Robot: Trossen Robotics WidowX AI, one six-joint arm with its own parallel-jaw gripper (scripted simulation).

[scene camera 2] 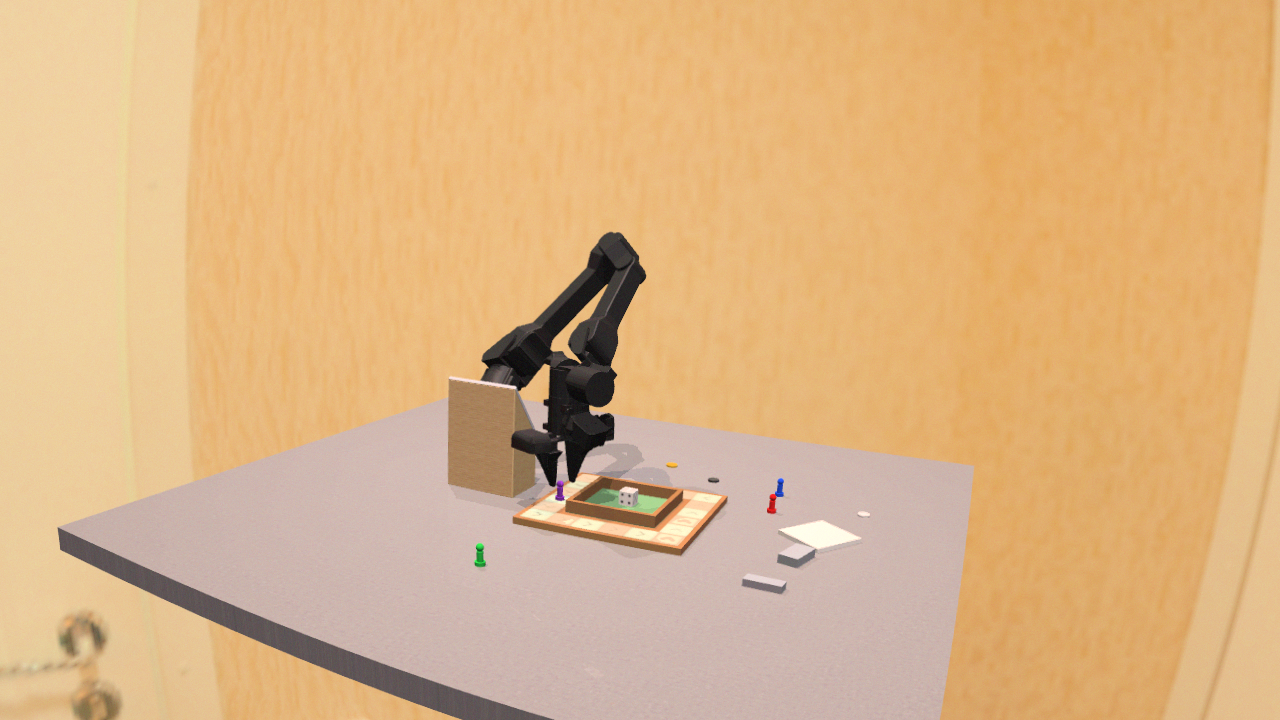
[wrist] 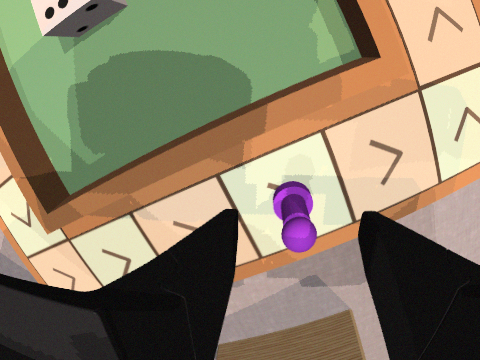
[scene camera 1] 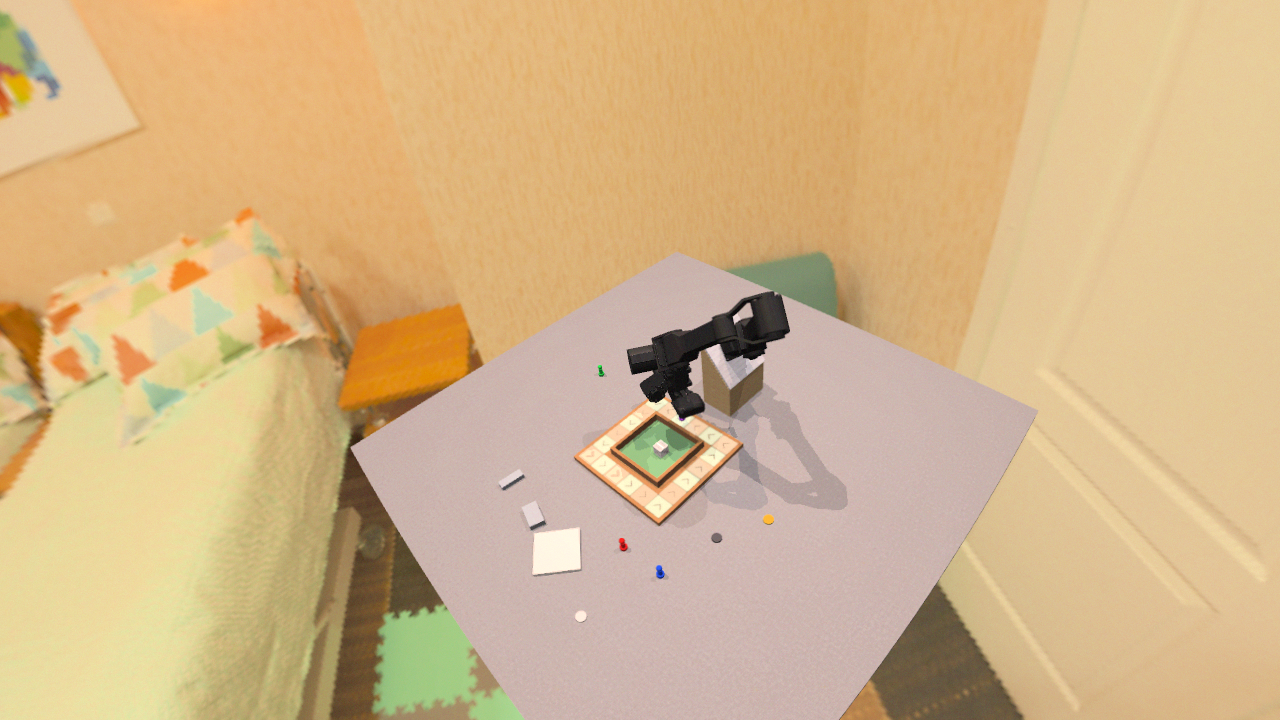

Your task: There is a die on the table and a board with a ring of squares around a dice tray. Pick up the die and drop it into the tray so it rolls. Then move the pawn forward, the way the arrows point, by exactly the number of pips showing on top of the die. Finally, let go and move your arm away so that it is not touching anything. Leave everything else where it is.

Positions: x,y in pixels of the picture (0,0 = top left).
Labels:
my gripper: scene camera 2 562,484; wrist 300,223; scene camera 1 679,411
white card: scene camera 2; scene camera 1; not seen in the wrist view (out of frame)
same spot on arrow square: [wrist: 386,155] = [scene camera 1: 669,411]
same spot on white card: [scene camera 1: 559,551] = [scene camera 2: 818,532]

